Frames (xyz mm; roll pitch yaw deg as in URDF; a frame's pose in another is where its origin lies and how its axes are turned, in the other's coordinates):
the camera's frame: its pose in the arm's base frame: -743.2 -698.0 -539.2 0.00 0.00 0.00
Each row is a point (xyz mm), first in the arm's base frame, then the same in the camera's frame.
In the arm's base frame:
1: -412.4 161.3 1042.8
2: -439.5 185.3 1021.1
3: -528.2 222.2 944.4
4: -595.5 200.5 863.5
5: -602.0 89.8 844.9
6: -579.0 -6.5 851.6
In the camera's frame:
1: 330.8 859.3 1582.0
2: 303.7 883.3 1560.3
3: 215.0 920.2 1483.6
4: 147.7 898.5 1402.7
5: 141.2 787.8 1384.1
6: 164.2 691.5 1390.8

